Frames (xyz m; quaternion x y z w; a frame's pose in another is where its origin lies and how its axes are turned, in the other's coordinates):
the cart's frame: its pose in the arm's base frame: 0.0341 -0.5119 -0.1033 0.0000 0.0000 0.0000 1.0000
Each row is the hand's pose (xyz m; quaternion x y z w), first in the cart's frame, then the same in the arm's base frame.
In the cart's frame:
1: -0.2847 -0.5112 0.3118 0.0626 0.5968 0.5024 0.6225
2: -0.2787 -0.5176 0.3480 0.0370 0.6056 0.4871 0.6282
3: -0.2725 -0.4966 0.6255 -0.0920 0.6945 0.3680 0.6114
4: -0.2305 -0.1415 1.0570 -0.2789 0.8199 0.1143 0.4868
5: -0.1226 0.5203 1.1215 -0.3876 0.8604 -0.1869 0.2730
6: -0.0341 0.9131 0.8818 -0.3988 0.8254 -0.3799 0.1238
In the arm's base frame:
1: -0.2506 -1.0231 0.2085 0.0626 0.5968 0.5024 0.6225
2: -0.2446 -1.0295 0.2447 0.0370 0.6056 0.4871 0.6282
3: -0.2384 -1.0085 0.5222 -0.0920 0.6945 0.3680 0.6114
4: -0.1964 -0.6534 0.9537 -0.2789 0.8199 0.1143 0.4868
5: -0.0885 0.0084 1.0182 -0.3876 0.8604 -0.1869 0.2730
6: 0.0000 0.4012 0.7785 -0.3988 0.8254 -0.3799 0.1238

